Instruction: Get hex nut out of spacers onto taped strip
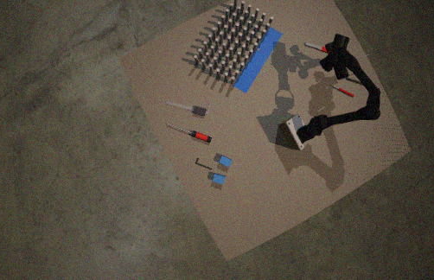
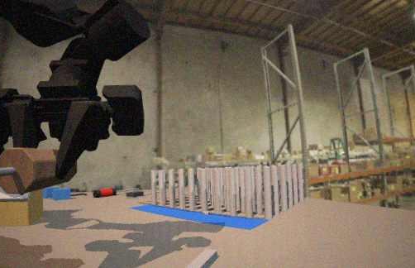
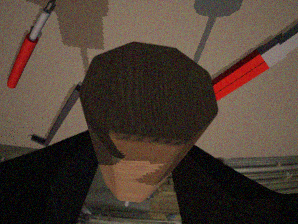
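Now: gripper tip 2 cm past the wooden-handled tool and 10 cm to the left of it. The rest, counted from my gripper tip: blue taped strip 24 cm ahead, 33 cm to the left, 12 cm below.
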